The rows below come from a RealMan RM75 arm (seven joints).
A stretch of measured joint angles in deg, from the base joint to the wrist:
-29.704 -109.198 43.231 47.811 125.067 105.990 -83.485
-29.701 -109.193 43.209 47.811 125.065 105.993 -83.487
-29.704 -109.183 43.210 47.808 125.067 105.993 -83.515
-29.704 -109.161 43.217 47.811 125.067 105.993 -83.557
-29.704 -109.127 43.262 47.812 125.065 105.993 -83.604
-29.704 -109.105 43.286 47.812 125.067 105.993 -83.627
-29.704 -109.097 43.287 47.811 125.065 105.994 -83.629
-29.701 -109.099 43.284 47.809 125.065 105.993 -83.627
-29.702 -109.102 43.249 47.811 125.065 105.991 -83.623
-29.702 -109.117 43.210 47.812 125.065 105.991 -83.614
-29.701 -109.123 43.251 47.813 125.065 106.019 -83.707
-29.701 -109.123 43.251 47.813 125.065 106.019 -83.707
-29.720 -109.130 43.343 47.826 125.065 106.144 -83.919
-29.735 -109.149 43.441 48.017 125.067 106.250 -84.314
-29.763 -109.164 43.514 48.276 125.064 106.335 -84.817
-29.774 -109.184 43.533 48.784 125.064 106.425 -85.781
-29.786 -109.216 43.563 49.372 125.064 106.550 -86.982
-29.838 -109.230 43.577 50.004 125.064 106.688 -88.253
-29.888 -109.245 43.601 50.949 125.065 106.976 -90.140
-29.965 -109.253 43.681 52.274 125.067 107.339 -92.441
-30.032 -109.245 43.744 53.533 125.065 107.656 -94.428
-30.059 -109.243 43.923 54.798 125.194 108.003 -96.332
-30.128 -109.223 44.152 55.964 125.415 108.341 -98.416
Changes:
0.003 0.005 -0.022 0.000 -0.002 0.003 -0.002
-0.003 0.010 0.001 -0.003 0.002 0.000 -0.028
0.000 0.022 0.007 0.003 0.000 0.000 -0.042
0.000 0.034 0.045 0.001 -0.002 0.000 -0.047
0.000 0.022 0.024 0.000 0.002 0.000 -0.023
0.000 0.008 0.001 -0.001 -0.002 0.001 -0.002
0.003 -0.002 -0.003 -0.002 0.000 -0.001 0.002
-0.001 -0.003 -0.035 0.002 0.000 -0.002 0.004
0.000 -0.015 -0.039 0.001 0.000 0.000 0.009
0.001 -0.006 0.041 0.001 0.000 0.028 -0.093
0.000 0.000 0.000 0.000 0.000 0.000 0.000
-0.019 -0.007 0.092 0.013 0.000 0.125 -0.212
-0.015 -0.019 0.098 0.191 0.002 0.106 -0.395
-0.028 -0.015 0.073 0.259 -0.003 0.085 -0.503
-0.011 -0.020 0.019 0.508 0.000 0.090 -0.964
-0.012 -0.032 0.030 0.588 0.000 0.125 -1.201
-0.052 -0.014 0.014 0.632 0.000 0.138 -1.271
-0.050 -0.015 0.024 0.945 0.001 0.288 -1.887
-0.077 -0.008 0.080 1.325 0.002 0.363 -2.301
-0.067 0.008 0.063 1.259 -0.002 0.317 -1.987
-0.027 0.002 0.179 1.265 0.129 0.347 -1.904
-0.069 0.020 0.229 1.166 0.221 0.338 -2.084

